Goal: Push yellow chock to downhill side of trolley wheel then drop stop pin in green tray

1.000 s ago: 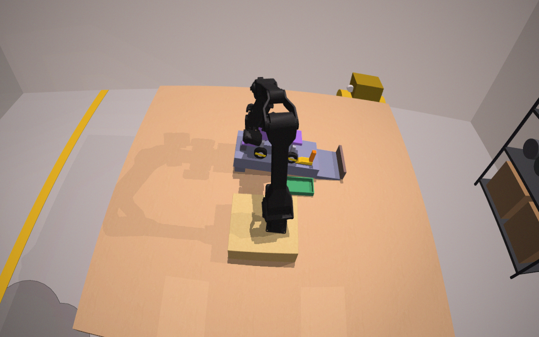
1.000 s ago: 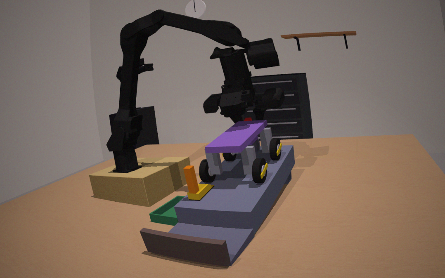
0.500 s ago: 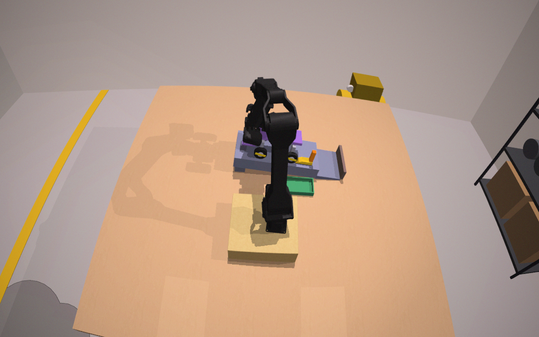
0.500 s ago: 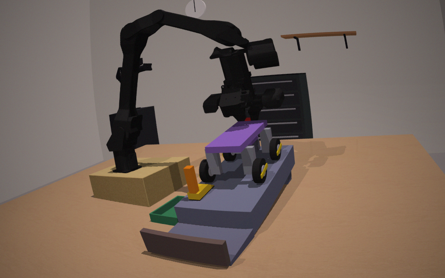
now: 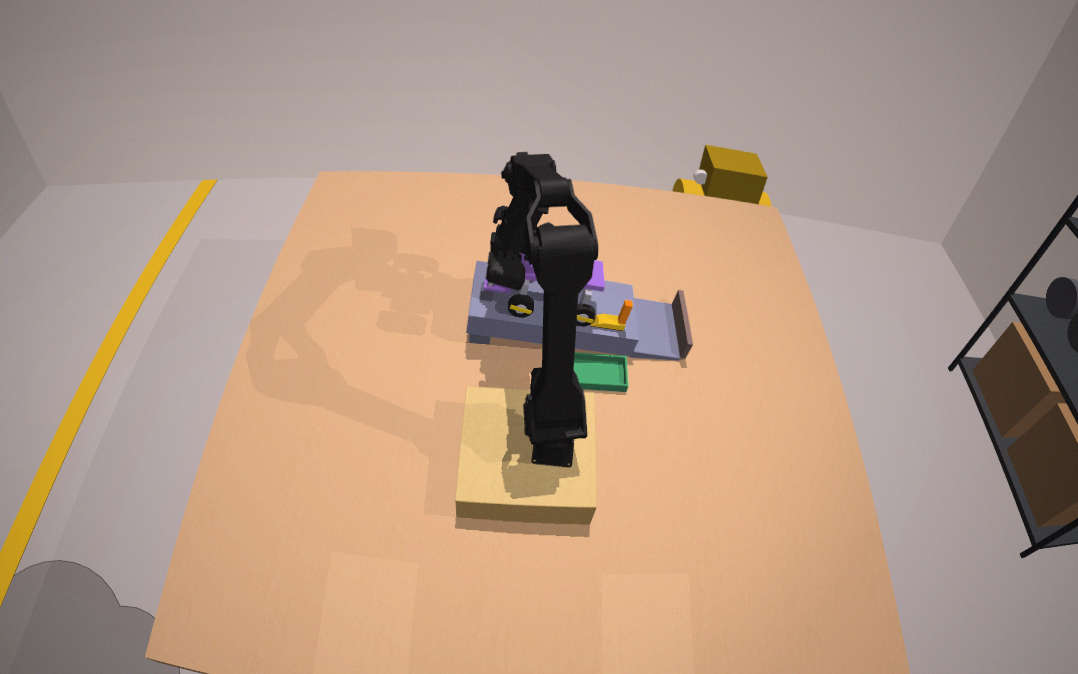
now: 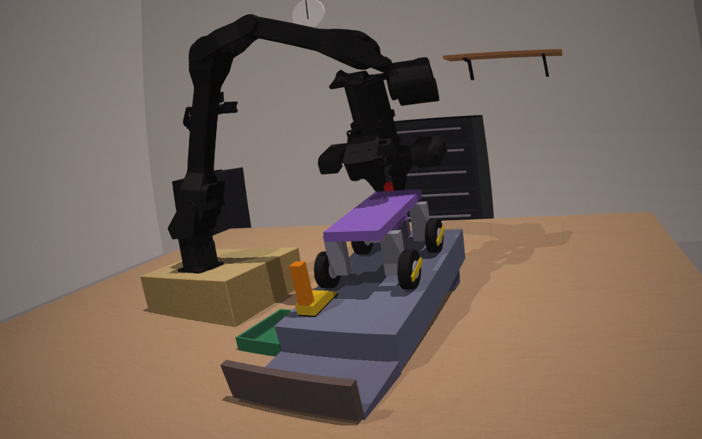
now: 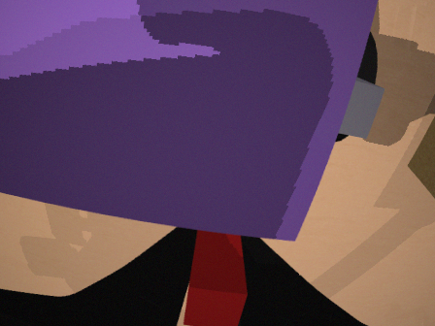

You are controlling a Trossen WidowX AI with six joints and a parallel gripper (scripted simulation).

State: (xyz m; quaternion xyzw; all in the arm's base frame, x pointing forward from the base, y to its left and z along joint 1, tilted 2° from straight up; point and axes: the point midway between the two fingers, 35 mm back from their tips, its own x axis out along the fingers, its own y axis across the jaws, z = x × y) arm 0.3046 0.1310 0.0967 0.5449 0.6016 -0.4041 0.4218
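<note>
Now: gripper tip 210 mm to the left of the green tray, 150 mm above it and 90 mm past it. From my gripper tip the other things lie so: red-headed stop pin right at my gripper tip; grey ramp 120 mm to the right, 90 mm below, 30 mm ahead; trolley 110 mm to the right, 30 mm below, 30 mm ahead.
</note>
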